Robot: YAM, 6 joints.
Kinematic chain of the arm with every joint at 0, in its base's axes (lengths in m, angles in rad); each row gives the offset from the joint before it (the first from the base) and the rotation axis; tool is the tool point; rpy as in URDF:
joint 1: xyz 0 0 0.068 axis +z
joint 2: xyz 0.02 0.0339 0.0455 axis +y
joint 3: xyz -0.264 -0.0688 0 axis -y
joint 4: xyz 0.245 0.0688 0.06 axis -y
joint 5: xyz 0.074 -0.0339 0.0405 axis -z
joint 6: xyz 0.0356 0 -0.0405 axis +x
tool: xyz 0 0 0 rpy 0 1.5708 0
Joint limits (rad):
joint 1: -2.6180..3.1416
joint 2: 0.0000..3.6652
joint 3: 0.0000..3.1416
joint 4: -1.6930..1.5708
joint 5: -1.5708..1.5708
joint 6: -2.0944..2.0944
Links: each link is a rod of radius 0.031 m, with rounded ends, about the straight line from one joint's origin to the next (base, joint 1, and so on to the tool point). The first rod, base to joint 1, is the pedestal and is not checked.
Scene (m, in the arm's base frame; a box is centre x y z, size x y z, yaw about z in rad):
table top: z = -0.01
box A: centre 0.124 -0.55 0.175 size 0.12 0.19 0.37 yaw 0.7
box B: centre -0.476 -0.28 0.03 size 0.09 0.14 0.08 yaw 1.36
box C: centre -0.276 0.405 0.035 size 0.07 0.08 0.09 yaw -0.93
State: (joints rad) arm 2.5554 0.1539 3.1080 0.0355 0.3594 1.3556
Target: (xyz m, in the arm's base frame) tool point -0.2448 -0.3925 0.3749
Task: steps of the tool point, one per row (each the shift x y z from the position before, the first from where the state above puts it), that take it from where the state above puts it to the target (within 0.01 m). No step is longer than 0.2 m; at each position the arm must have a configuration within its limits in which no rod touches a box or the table.
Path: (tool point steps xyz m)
1: -0.0649 -0.0291 0.1582
2: -0.1025 0.0186 0.1319
3: -0.1162 0.0645 0.0871
4: -0.1064 0.0966 0.0326
5: -0.0792 0.1071 -0.0209
6: 0.0046 -0.1079 -0.0019
7: -0.0502 -0.1092 -0.0293
8: -0.1013 -0.0817 -0.0570
9: -0.1345 -0.0305 -0.0827

